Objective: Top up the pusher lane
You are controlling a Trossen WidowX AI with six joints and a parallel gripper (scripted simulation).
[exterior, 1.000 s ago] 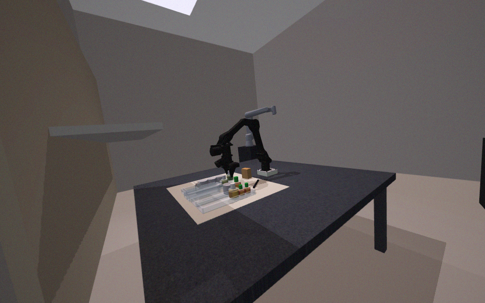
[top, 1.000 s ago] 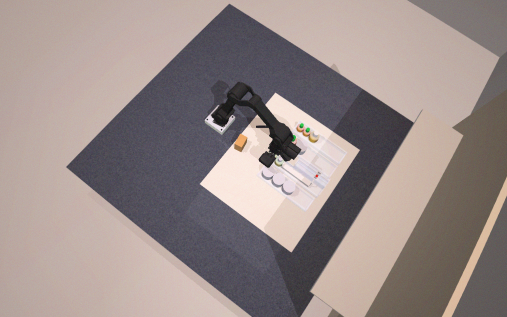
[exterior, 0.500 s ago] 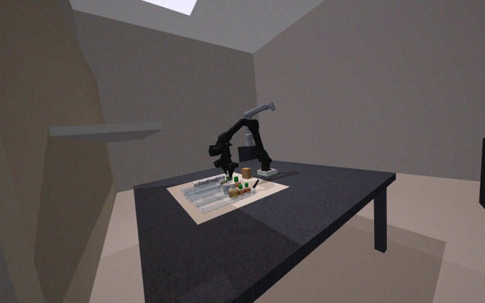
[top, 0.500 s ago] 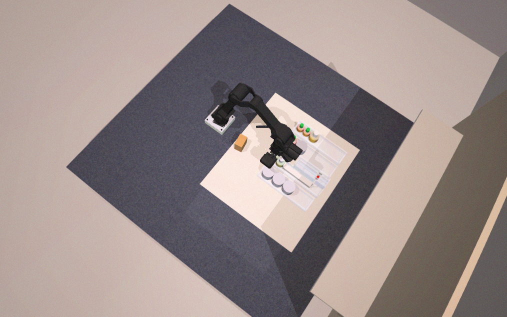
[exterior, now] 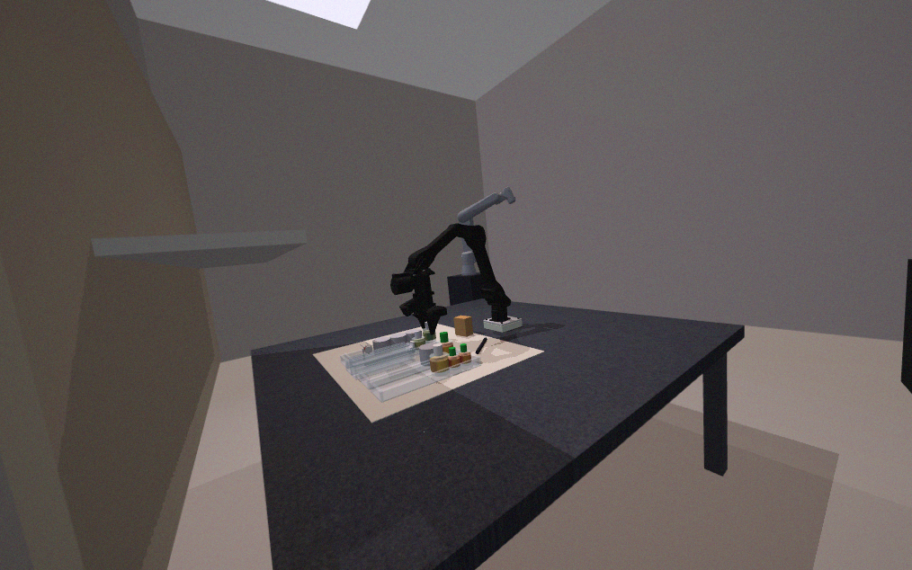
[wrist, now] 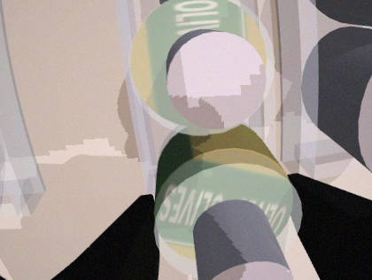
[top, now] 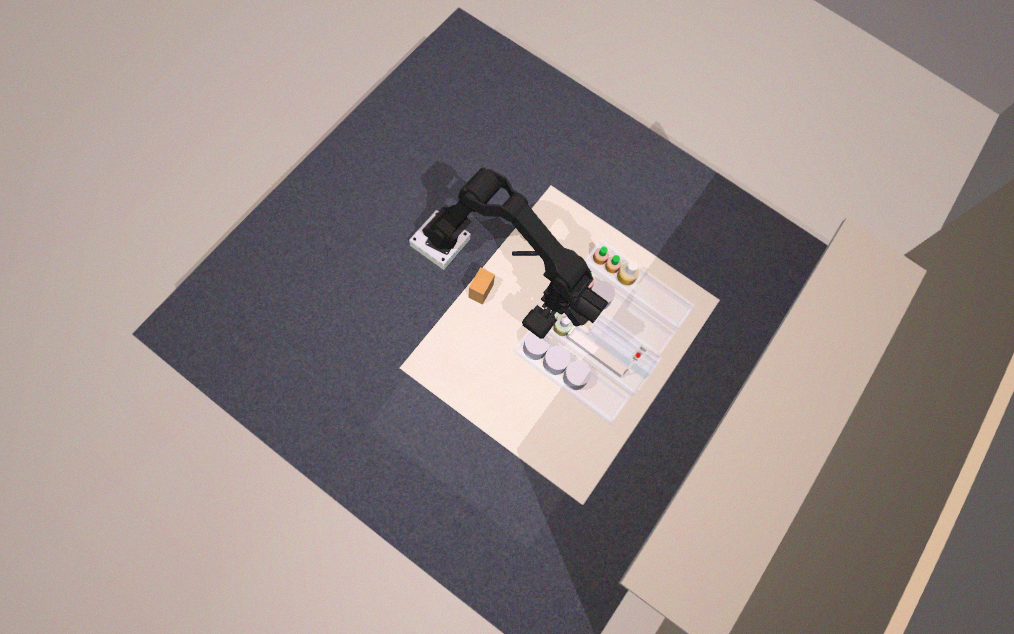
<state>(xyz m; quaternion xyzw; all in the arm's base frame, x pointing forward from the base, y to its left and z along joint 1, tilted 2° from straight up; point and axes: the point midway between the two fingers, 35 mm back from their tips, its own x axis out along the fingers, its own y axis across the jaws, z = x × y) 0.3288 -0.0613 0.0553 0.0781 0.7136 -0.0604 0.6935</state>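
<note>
The sprung lane is 160 mm ahead of my gripper tip, 30 mm below it and 10 mm to the right of it. Also, from my gripper tip: orange box 180 mm behind, 20 mm below, 10 mm to the right; then black rod 150 mm to the left, 100 mm behind, 50 mm below; then red mark 230 mm ahead, 20 mm above, 10 mm to the right.
</note>
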